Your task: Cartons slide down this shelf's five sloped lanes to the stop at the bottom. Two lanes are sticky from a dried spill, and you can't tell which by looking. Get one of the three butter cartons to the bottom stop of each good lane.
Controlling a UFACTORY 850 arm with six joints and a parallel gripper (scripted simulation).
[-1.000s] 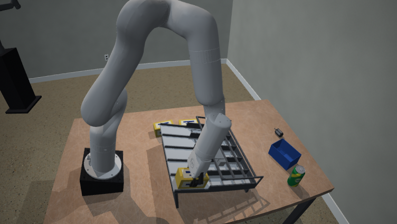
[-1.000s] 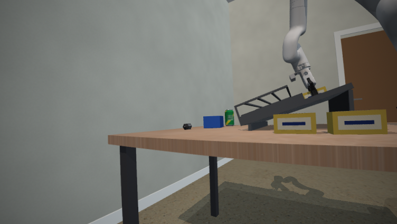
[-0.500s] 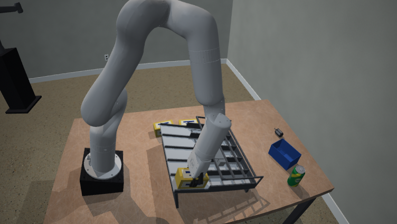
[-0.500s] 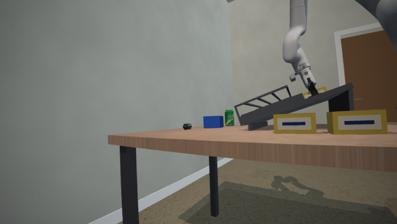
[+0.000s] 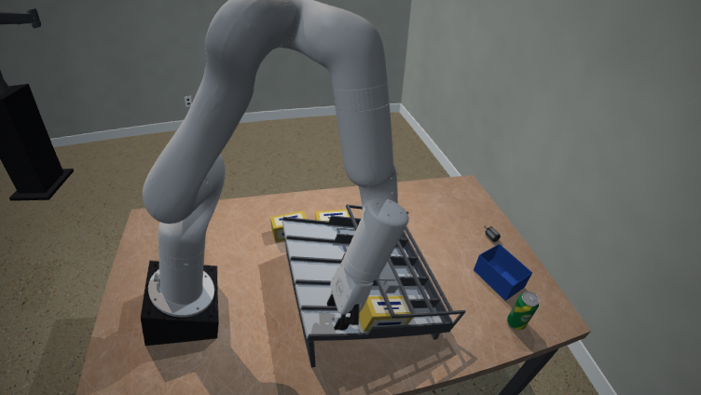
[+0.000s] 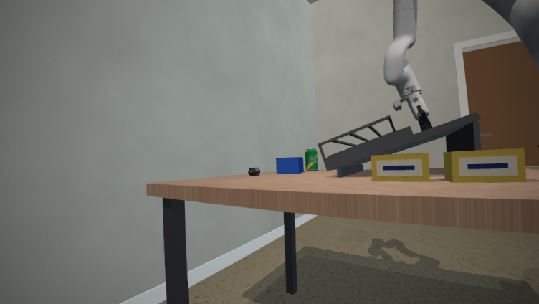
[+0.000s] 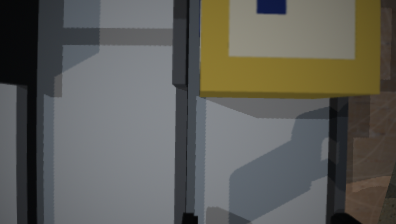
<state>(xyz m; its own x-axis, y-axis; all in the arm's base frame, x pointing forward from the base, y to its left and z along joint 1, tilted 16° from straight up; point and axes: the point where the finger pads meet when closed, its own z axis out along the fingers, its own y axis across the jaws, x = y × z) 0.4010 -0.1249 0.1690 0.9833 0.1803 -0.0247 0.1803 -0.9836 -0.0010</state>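
The dark divider lies 4 cm to the left of my hand, 4 cm below it and 2 cm behind it. Also, from my hand: small black object: 60 cm ahead, 42 cm to the left, 15 cm below.
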